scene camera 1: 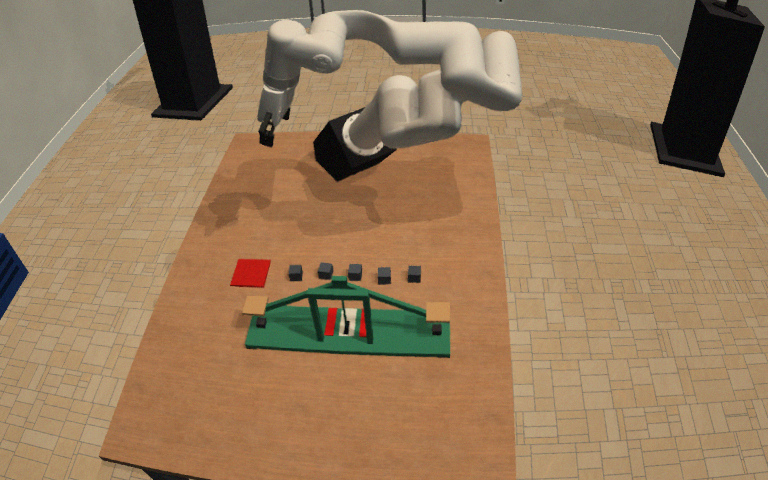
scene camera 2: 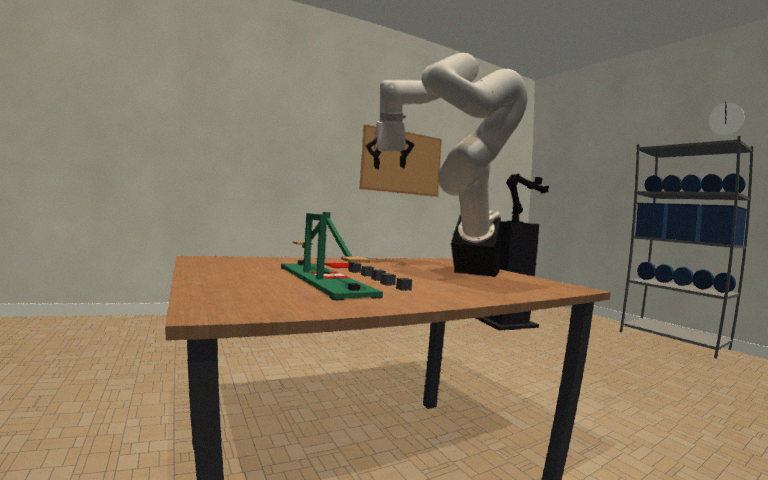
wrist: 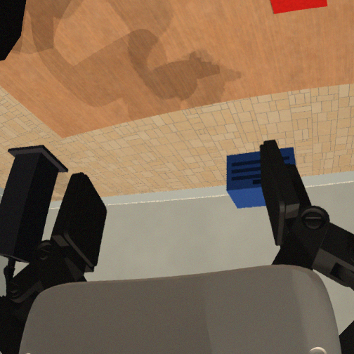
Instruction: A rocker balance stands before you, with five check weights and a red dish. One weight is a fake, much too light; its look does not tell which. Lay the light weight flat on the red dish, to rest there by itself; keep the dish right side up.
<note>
I see my gripper [scene camera 1: 274,131], a green rocker balance [scene camera 1: 382,332] and a red dish [scene camera 1: 249,272].
The green rocker balance is seen too in scene camera 2 [scene camera 2: 339,287]. My gripper shows as well in scene camera 2 [scene camera 2: 389,168] and in the wrist view [wrist: 174,177]. The wrist view misses the green rocker balance: it is out of frame.
</note>
